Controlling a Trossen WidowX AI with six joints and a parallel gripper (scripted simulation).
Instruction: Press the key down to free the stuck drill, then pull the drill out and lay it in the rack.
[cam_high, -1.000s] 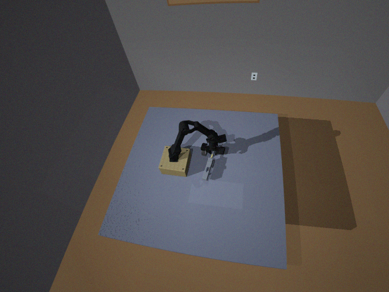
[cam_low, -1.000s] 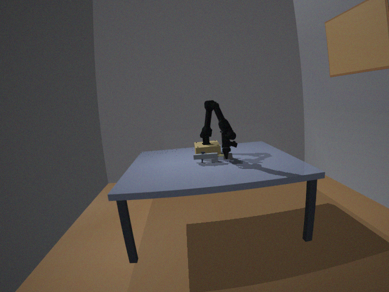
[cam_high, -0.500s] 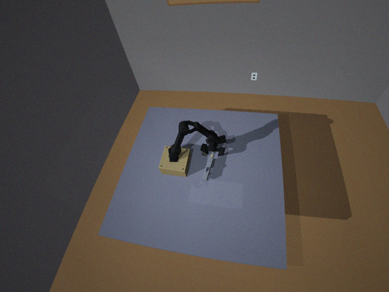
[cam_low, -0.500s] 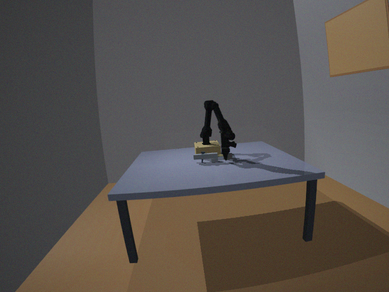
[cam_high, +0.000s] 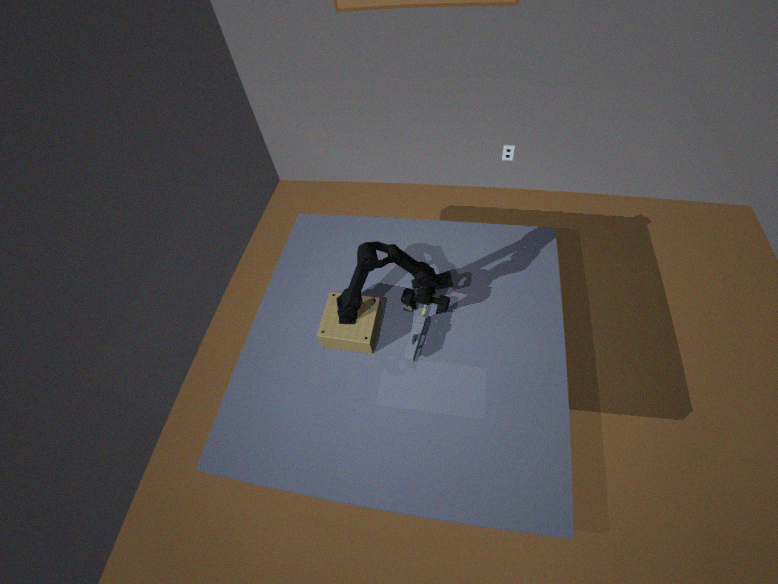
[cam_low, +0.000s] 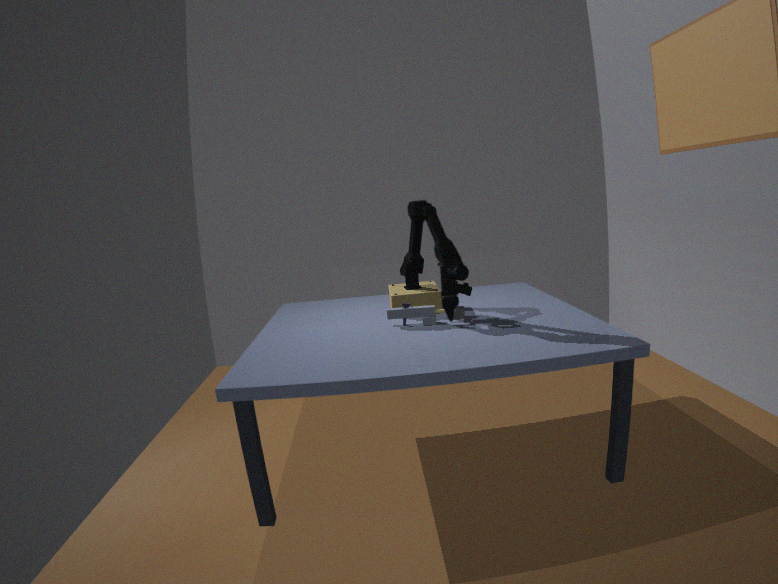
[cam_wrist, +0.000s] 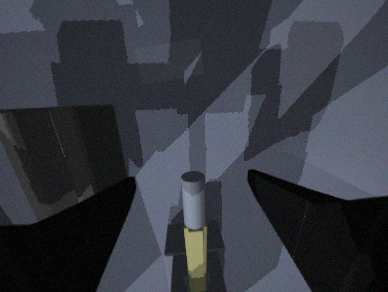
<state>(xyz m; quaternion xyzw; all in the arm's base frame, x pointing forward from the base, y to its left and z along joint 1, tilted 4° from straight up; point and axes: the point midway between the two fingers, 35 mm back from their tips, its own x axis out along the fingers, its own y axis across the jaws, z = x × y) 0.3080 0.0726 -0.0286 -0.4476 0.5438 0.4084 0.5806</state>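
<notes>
My gripper tip is 10 mm past the drill, 40 mm to the left of it and 30 mm below it. The rest, counted from my gripper tip: grey block: 70 mm behind, 40 mm to the left.
</notes>
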